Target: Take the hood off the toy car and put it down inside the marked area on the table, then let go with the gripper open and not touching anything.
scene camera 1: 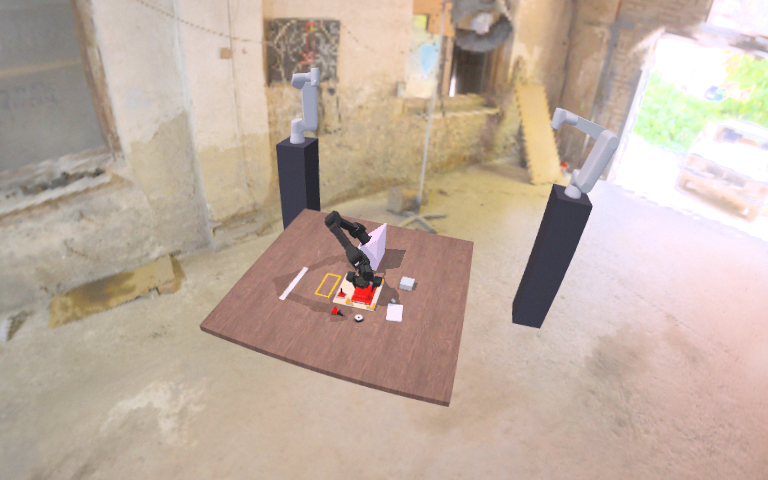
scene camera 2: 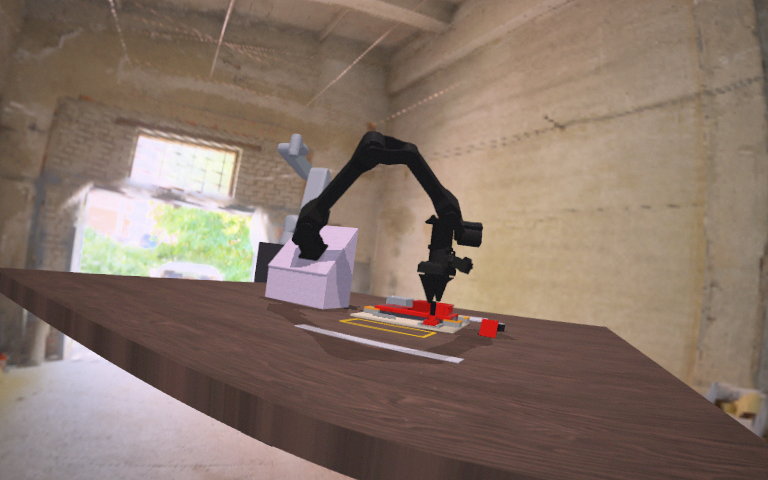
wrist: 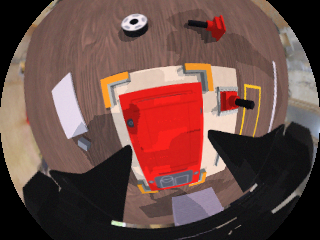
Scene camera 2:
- my gripper: 434, 302
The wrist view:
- my gripper: 171, 141
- red hood: 169, 127
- toy car: 171, 179
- white flat piece: 64, 95
